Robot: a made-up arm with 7 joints. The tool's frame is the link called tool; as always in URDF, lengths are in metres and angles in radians. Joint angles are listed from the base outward. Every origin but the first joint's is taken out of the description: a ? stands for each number. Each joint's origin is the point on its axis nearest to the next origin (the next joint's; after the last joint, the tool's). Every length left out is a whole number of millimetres.
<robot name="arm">
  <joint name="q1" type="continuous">
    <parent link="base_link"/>
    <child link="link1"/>
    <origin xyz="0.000 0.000 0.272" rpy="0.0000 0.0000 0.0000"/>
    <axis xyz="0 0 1"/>
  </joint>
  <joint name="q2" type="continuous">
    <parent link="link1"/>
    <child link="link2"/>
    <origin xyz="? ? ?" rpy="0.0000 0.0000 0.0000"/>
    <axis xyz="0 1 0"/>
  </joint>
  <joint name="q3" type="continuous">
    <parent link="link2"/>
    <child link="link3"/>
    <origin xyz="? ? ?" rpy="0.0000 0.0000 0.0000"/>
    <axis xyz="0 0 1"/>
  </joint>
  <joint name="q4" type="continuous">
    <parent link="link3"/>
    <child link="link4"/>
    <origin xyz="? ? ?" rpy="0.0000 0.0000 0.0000"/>
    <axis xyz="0 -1 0"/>
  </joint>
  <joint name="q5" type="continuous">
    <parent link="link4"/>
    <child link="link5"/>
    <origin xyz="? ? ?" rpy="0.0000 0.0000 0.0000"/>
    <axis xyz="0 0 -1"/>
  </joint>
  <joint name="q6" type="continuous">
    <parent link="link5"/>
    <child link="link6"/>
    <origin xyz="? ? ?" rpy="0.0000 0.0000 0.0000"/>
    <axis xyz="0 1 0"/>
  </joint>
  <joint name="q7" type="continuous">
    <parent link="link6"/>
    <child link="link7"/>
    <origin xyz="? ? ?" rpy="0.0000 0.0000 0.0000"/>
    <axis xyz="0 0 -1"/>
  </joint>
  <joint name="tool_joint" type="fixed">
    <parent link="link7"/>
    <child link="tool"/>
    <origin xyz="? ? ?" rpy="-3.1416 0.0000 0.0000"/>
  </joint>
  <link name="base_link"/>
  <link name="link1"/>
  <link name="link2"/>
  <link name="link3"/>
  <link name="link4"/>
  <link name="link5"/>
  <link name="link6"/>
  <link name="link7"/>
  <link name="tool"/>
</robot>
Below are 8 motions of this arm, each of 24 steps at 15 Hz.
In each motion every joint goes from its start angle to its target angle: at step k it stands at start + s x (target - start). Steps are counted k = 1, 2, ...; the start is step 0. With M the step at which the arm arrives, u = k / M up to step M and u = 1 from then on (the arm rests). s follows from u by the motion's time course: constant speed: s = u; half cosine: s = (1 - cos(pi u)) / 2; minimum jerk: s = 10 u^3 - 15 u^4 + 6 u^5.
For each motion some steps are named. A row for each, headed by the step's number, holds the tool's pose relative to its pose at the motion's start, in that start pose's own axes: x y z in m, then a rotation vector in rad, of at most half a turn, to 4 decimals.
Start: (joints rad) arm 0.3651 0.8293 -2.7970 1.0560 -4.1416 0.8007 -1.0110
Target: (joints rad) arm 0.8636 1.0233 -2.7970 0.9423 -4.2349 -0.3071 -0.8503
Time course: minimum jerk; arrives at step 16
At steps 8, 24:
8: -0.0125 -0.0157 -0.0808 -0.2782 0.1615 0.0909
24: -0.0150 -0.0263 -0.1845 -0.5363 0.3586 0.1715

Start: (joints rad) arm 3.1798 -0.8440 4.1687 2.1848 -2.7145 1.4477 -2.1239
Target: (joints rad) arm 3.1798 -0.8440 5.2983 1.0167 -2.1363 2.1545 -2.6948
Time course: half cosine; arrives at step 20
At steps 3, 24:
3: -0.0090 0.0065 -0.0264 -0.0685 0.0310 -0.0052
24: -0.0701 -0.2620 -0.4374 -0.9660 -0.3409 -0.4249

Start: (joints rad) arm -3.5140 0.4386 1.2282 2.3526 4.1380 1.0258 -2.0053
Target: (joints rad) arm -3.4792 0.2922 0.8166 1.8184 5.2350 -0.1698 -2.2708
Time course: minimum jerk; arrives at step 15
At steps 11, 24:
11: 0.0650 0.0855 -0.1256 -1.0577 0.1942 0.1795
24: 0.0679 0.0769 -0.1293 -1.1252 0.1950 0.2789

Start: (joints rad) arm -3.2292 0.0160 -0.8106 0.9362 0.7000 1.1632 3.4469
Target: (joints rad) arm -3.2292 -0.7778 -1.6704 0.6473 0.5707 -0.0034 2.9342
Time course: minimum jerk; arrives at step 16
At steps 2, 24:
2: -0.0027 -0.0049 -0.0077 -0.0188 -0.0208 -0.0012
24: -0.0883 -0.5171 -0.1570 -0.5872 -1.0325 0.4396

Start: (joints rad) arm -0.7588 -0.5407 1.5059 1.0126 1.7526 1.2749 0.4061
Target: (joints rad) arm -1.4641 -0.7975 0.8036 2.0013 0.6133 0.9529 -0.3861
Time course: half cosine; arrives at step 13
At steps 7, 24:
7: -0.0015 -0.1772 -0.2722 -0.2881 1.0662 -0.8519
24: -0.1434 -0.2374 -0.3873 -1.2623 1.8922 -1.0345

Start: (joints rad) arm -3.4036 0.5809 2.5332 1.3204 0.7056 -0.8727 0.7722
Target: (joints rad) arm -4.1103 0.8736 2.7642 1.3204 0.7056 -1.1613 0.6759
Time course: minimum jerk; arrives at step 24
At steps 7, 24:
7: 0.0330 -0.0413 -0.0220 0.1014 0.0908 -0.0207
24: 0.1010 -0.2390 -0.2555 0.7202 0.5377 -0.1732

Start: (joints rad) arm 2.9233 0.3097 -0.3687 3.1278 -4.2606 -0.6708 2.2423
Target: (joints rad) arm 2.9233 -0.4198 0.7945 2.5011 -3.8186 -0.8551 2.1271
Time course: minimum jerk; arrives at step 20
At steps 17, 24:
17: -0.0652 0.2706 -0.2497 0.3177 1.0545 0.7888
24: -0.0707 0.2800 -0.2649 0.3110 1.0947 0.7899

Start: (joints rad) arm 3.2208 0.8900 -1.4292 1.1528 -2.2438 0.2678 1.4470
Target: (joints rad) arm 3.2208 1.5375 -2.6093 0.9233 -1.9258 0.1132 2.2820
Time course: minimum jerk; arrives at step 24
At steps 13, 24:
13: -0.1431 0.1152 -0.0336 -0.5893 -0.4262 0.5115
24: -0.1627 0.1897 -0.1782 -1.2024 -0.2784 0.9357

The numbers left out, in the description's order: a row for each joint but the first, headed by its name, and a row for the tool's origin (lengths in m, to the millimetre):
q2: 0.000 0.000 0.000
q3: 0.000 0.000 0.425
q4: 0.079 0.000 0.000
q5: 0.063 0.000 -0.279
q6: 0.000 0.000 0.000
q7: 0.084 0.000 -0.107
tool: 0.000 0.000 0.000

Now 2 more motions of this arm.
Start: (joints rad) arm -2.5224 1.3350 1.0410 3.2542 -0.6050 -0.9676 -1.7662
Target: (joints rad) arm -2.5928 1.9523 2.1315 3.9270 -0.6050 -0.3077 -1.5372
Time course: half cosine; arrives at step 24
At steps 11, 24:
11: -0.2141 -0.0863 -0.1271 0.3820 -0.5385 0.0287
24: -0.4579 -0.0494 -0.4577 0.7115 -1.3895 -0.0181

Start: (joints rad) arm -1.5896 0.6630 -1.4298 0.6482 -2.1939 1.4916 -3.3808
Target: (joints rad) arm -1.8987 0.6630 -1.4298 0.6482 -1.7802 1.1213 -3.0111
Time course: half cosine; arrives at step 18
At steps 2, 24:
2: -0.0040 0.0030 0.0011 -0.0162 -0.0155 0.0059
24: -0.1121 0.0960 0.0112 -0.6468 -0.3541 0.2967

